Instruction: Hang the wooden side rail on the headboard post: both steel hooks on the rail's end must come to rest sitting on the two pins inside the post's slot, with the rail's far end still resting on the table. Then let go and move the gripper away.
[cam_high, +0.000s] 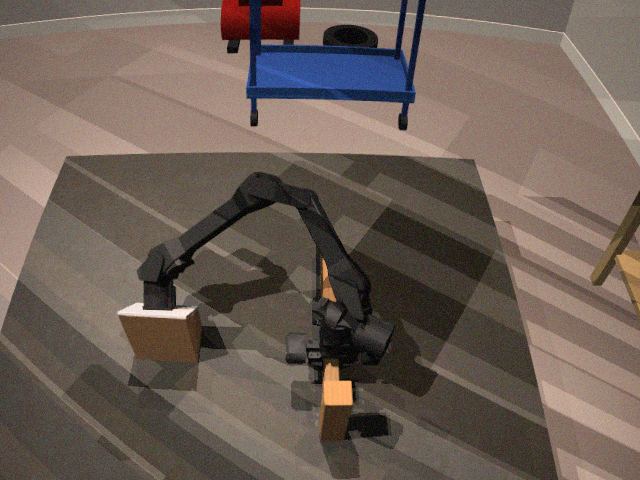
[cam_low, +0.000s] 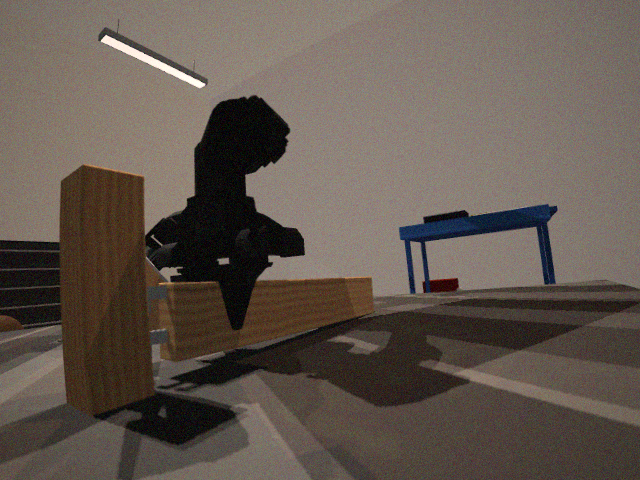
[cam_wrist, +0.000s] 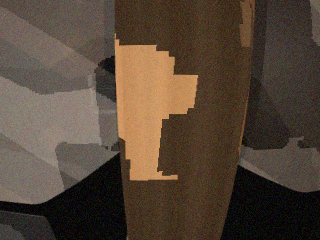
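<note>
Now: gripper tip 10 mm past the headboard post, 130 mm to the left of it and 60 mm below it.
</note>
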